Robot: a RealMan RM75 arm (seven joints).
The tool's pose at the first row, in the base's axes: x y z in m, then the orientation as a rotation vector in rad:
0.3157, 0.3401, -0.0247, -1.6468, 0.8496, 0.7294
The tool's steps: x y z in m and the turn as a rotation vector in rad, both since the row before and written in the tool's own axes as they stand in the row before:
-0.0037, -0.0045, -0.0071, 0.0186, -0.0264, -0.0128
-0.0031, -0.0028, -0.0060, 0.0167, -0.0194, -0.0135
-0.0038, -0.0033, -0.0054, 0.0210, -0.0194, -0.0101
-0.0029, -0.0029, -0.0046, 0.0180, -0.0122, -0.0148
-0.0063, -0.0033, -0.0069, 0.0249, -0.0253, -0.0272
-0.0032, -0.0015, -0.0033, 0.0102, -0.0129, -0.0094
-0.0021, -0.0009, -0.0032, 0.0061, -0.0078, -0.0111
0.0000, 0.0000, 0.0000, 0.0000, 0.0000, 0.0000
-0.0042, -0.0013, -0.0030, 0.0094, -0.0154, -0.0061
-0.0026, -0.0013, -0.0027, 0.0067, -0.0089, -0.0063
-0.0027, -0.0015, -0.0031, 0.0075, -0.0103, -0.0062
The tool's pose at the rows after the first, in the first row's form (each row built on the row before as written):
0.3177, 0.3345, -0.0177, -1.6214, 0.8241, 0.7308
0.3185, 0.3294, -0.0125, -1.6012, 0.8027, 0.7273
0.3192, 0.3249, -0.0067, -1.5761, 0.7853, 0.7240
0.3200, 0.3209, -0.0021, -1.5585, 0.7685, 0.7134
0.3191, 0.3148, 0.0057, -1.5320, 0.7336, 0.6999
0.3184, 0.3118, 0.0094, -1.5195, 0.7189, 0.6975
0.3178, 0.3087, 0.0118, -1.5134, 0.7057, 0.6920
0.3178, 0.3087, 0.0118, -1.5134, 0.7057, 0.6920
0.3162, 0.3059, 0.0160, -1.4996, 0.6916, 0.6942
0.3156, 0.3033, 0.0189, -1.4912, 0.6816, 0.6928
0.3151, 0.3003, 0.0220, -1.4814, 0.6708, 0.6921

